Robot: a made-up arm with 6 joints.
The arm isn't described. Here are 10 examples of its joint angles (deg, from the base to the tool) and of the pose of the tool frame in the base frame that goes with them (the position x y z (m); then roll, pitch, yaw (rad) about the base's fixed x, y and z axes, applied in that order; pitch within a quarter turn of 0, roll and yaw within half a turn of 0).
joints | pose
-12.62 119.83 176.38 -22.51 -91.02 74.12 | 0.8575 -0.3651 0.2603 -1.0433 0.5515 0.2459
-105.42 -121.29 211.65 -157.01 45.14 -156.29 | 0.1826 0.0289 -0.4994 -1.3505 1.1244 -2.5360
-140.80 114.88 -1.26 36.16 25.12 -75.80 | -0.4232 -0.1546 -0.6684 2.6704 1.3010 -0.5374
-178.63 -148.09 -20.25 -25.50 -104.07 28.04 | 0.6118 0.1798 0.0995 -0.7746 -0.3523 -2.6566
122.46 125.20 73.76 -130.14 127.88 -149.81 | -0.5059 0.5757 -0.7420 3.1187 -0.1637 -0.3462
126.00 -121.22 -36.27 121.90 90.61 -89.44 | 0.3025 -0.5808 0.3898 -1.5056 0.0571 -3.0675
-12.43 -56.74 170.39 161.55 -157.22 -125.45 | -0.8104 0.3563 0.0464 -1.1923 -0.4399 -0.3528
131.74 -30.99 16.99 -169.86 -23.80 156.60 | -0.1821 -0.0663 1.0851 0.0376 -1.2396 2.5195
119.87 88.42 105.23 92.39 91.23 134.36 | -0.5625 0.9641 0.5019 2.0746 0.0461 -2.6118
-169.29 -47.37 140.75 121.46 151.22 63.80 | 0.9983 0.0917 0.3438 0.8849 -0.3818 -2.4962
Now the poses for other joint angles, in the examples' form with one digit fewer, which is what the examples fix.
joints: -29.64 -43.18 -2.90 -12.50 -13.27 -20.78
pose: -0.072 -0.164 0.941 0.550 -0.476 -0.461
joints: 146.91 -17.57 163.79 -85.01 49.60 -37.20
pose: 0.641 -0.399 0.921 -0.960 0.082 0.288
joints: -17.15 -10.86 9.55 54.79 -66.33 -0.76
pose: 0.306 -0.205 1.105 -0.947 0.363 -1.227
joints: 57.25 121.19 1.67 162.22 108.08 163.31
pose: 0.024 0.360 -0.695 -2.633 -0.798 -2.571
